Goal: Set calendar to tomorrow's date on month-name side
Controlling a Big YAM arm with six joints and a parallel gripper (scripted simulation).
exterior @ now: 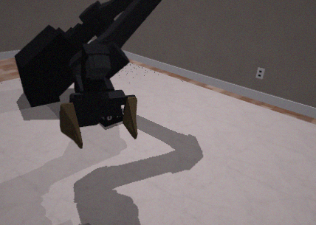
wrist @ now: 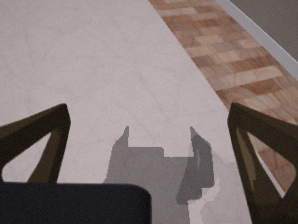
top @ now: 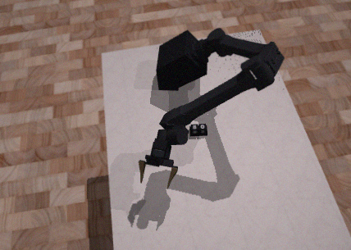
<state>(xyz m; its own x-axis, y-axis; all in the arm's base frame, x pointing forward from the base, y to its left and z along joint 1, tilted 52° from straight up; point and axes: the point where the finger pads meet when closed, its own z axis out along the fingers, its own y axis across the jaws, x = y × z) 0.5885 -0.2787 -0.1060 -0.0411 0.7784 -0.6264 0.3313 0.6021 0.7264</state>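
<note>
Now: hand 300 mm past the black digit cube, 190 mm to the right of it and 160 mm above it. The rest, counted from my hand: black tray (300 mm behind, 210 mm to the left, 170 mm below).
</note>
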